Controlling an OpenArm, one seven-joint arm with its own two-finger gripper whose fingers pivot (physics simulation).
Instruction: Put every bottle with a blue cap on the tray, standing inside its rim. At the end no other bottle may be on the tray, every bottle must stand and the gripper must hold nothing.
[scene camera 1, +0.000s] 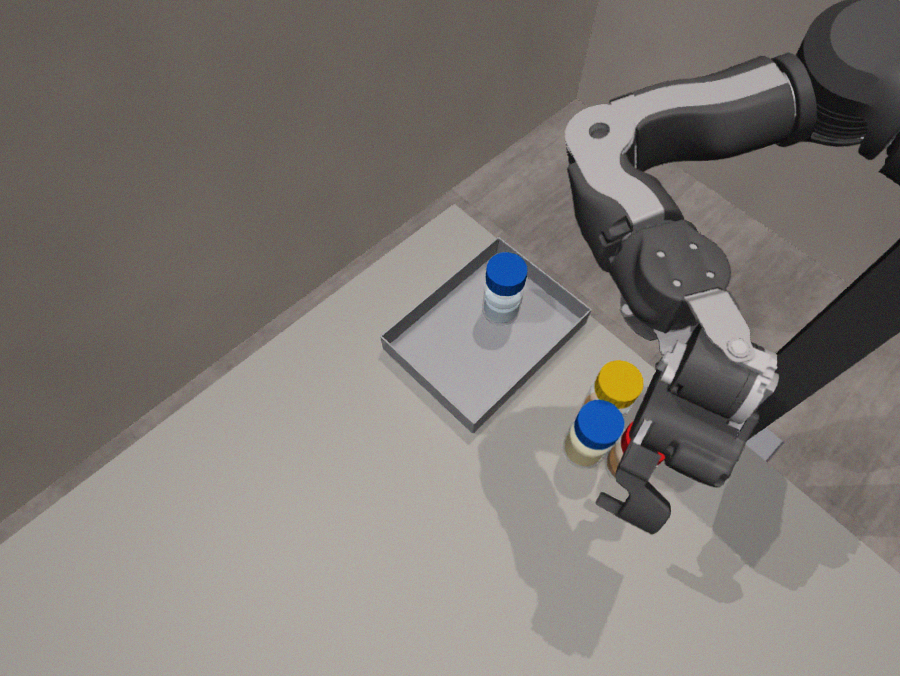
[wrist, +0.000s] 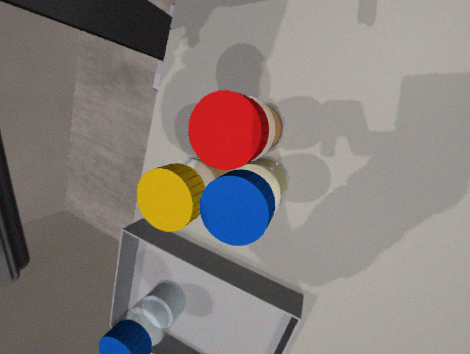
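A clear bottle with a blue cap (scene camera 1: 505, 273) (wrist: 124, 341) stands inside the grey tray (scene camera 1: 429, 387) (wrist: 215, 264), near its far corner in the scene view. A second blue-capped bottle (scene camera 1: 598, 424) (wrist: 235, 211), with pale yellow contents, stands on the table outside the tray. A yellow-capped bottle (scene camera 1: 618, 382) (wrist: 167, 199) and a red-capped bottle (scene camera 1: 629, 438) (wrist: 223, 130) stand close beside it. My gripper (scene camera 1: 634, 472) is open and empty, above the red-capped bottle, which it partly hides in the scene view. One finger shows there; the other is hidden. The fingers do not show in the wrist view.
The three bottles outside the tray form a tight cluster near the table edge, beside the tray's near wall in the wrist view. The arm reaches over that edge. A dark post (scene camera 1: 836, 334) stands beyond the table. Arm shadows fall across the table (scene camera 1: 291, 509).
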